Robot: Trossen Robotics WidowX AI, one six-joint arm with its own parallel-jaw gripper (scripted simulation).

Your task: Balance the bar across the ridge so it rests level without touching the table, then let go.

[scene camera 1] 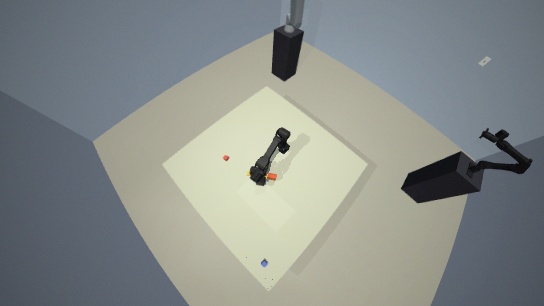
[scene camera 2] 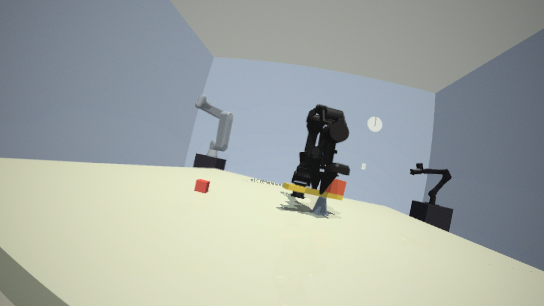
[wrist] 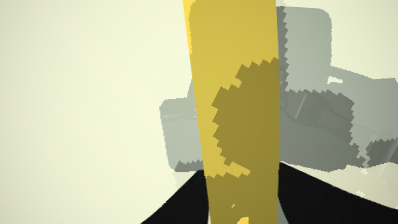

Labels:
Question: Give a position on a yellow bar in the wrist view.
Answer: At 234, 58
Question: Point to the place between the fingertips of my gripper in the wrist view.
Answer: At 240, 174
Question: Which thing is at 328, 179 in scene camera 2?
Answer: My gripper.

